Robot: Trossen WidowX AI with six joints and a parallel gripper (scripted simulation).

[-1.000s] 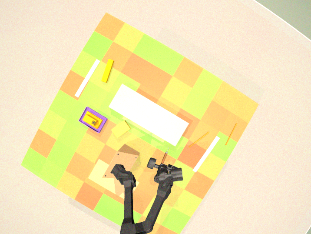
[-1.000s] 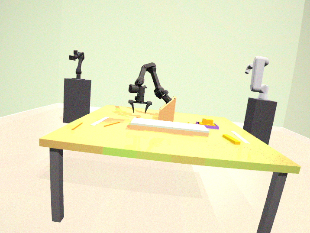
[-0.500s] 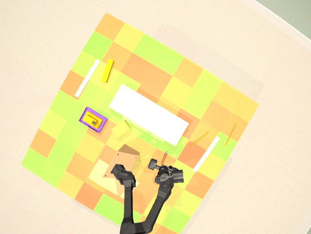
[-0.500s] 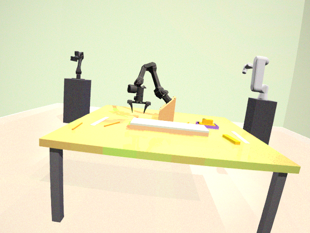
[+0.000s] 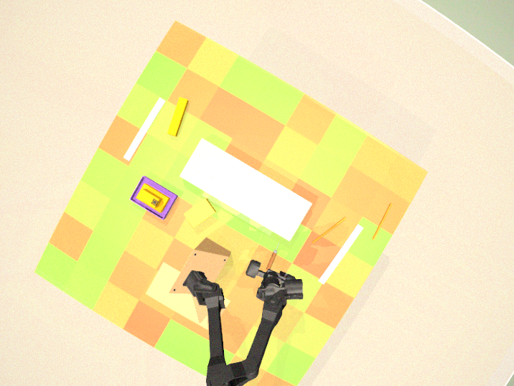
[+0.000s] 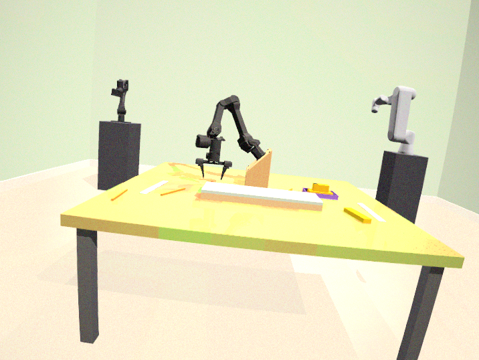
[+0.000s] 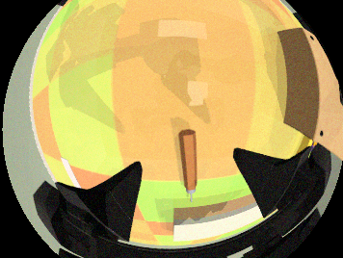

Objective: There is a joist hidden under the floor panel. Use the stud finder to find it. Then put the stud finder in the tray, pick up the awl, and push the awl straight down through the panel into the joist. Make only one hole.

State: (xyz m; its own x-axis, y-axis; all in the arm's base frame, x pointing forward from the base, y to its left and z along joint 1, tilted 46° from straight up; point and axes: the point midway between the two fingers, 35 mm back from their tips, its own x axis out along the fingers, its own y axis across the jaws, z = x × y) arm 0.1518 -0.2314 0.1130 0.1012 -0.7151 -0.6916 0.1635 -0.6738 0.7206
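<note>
My gripper tip is 5 cm short of the awl, 1 cm to the right of it and 2 cm above it. Round my gripper tip: purple tray (2 cm behind, 57 cm to the left, 1 cm below); yellow bar (32 cm ahead, 66 cm to the left, 2 cm below); stud finder (2 cm behind, 55 cm to the left, 2 cm above).
</note>
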